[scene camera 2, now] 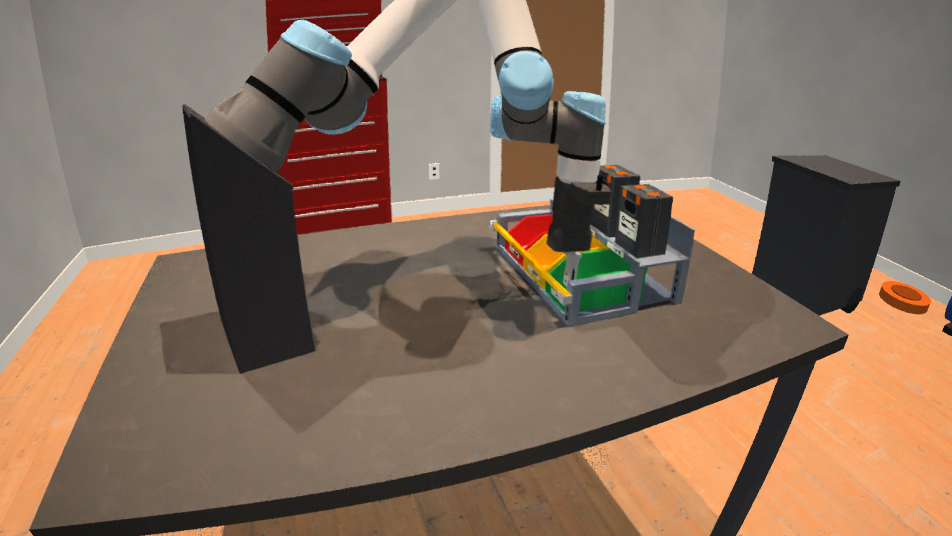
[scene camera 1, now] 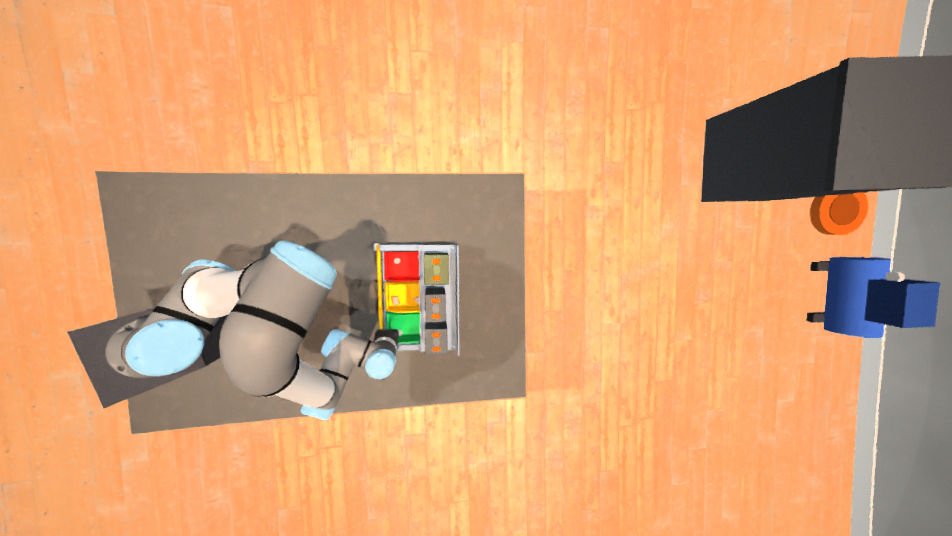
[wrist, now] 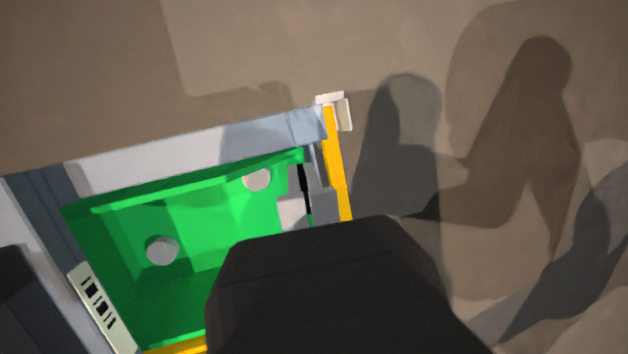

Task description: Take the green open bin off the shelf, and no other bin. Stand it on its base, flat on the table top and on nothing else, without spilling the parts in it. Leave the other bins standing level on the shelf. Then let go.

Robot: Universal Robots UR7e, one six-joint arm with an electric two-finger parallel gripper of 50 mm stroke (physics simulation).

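Pixels of known places: gripper, fingertip midpoint: (wrist: 302, 179); arm's base, origin of the base link: (scene camera 2: 241, 146).
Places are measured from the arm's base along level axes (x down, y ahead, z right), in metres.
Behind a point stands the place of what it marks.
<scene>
The green open bin (scene camera 1: 407, 327) @[x 0.338, y 0.610, z -0.088 m] (scene camera 2: 602, 263) @[x 0.294, y 0.647, z -0.162 m] (wrist: 200, 220) @[x 0.337, y 0.635, z -0.107 m] sits in the front tier of the grey shelf (scene camera 1: 455, 299) @[x 0.244, y 0.749, z -0.251 m] (scene camera 2: 572, 309) @[x 0.311, y 0.549, z -0.006 m] (wrist: 175, 150) @[x 0.261, y 0.620, z -0.032 m], at its near end in scene camera 2. Two pale round parts show inside it in the wrist view. The yellow bin (scene camera 1: 399, 297) @[x 0.337, y 0.554, z -0.193 m] (scene camera 2: 540, 253) @[x 0.308, y 0.530, z -0.246 m] and the red bin (scene camera 1: 401, 266) @[x 0.337, y 0.533, z -0.309 m] (scene camera 2: 529, 229) @[x 0.296, y 0.522, z -0.360 m] sit level beside it in a row. My gripper (scene camera 2: 571, 256) (wrist: 302, 179) @[x 0.286, y 0.551, z -0.054 m] points down at the green bin's front end, inside the shelf's front edge. Its fingers are shut with a thin dark gap and hold nothing that I can see. Their lower parts are partly hidden.
A yellow bar (scene camera 1: 380, 289) @[x 0.282, y 0.485, z -0.218 m] (scene camera 2: 556, 282) @[x 0.281, y 0.527, z -0.056 m] (wrist: 335, 160) @[x 0.281, y 0.529, z -0.040 m] runs along the shelf's front edge. Upright cases (scene camera 1: 434, 306) (scene camera 2: 644, 219) stand on the upper tier behind the bins. The arm's dark mounting stand (scene camera 2: 256, 253) @[x 0.147, y 0.041, z 0.095 m] rises from the table top (scene camera 1: 199, 412) @[x 0.346, y -0.023, z 0.372 m] (scene camera 2: 466, 426) @[x 0.347, y 0.351, z 0.248 m].
</scene>
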